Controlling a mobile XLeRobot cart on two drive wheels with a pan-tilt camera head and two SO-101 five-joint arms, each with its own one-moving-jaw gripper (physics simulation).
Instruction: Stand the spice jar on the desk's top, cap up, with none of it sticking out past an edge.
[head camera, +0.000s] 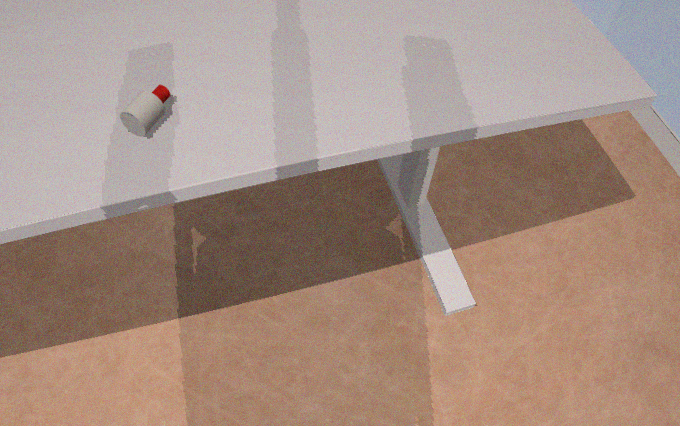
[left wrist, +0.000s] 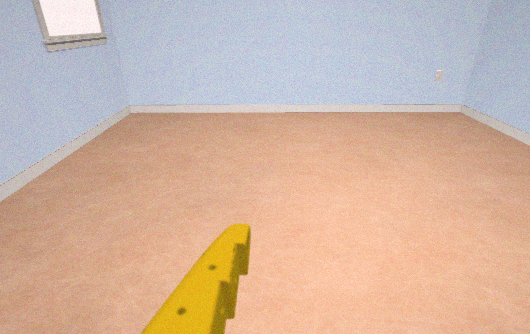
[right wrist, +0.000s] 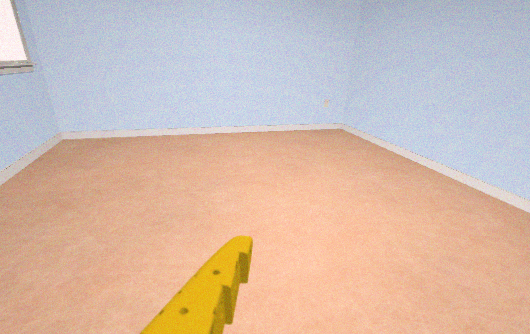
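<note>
The spice jar is a pale cylinder with a red cap. It lies on its side on the desk's top, in the left part of the head view. Its base faces the front left and its cap points toward the back right. It lies wholly inside the front edge. My left gripper shows one notched yellow jaw in the left wrist view and is open. My right gripper likewise shows one notched jaw in the right wrist view and is open. Neither gripper shows in the head view; the jar shows in neither wrist view.
The desk's front edge runs slantwise across the head view, up to a corner at the right. A white desk leg stands under it, its foot reaching forward over the brown floor. Both wrist views show floor and blue walls.
</note>
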